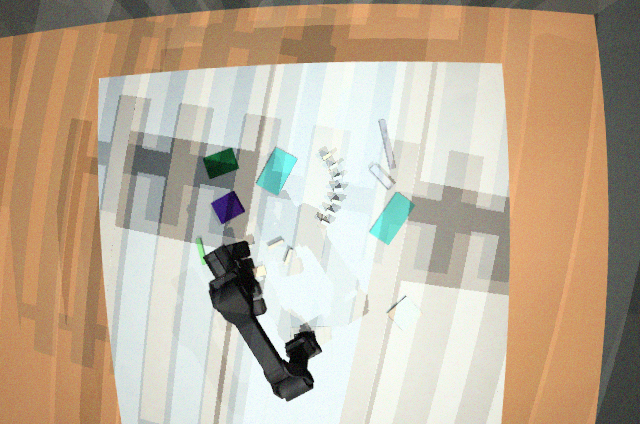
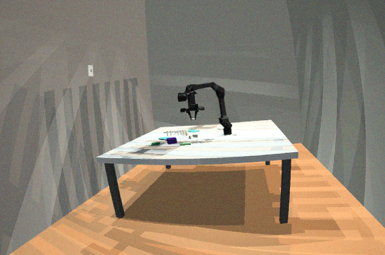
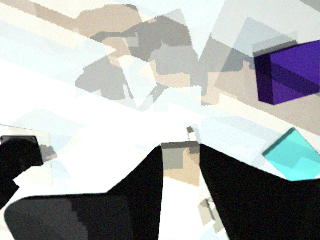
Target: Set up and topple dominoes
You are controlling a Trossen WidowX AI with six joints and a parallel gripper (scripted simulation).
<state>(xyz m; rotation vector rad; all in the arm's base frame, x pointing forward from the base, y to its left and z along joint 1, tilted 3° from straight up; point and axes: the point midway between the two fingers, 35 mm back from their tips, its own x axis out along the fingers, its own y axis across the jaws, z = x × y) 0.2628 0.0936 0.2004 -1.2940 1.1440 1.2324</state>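
Now: the light green stick 170 mm to the left of my gripper tip, 150 mm below it and 60 mm ahead of it. From my gripper tip the other things lie so: cream tile 410 mm to the right, 240 mm behind, 150 mm below; then purple block 180 mm ahead, 140 mm below, 60 mm to the left; then green tile 310 mm ahead, 160 mm below, 60 mm to the left.
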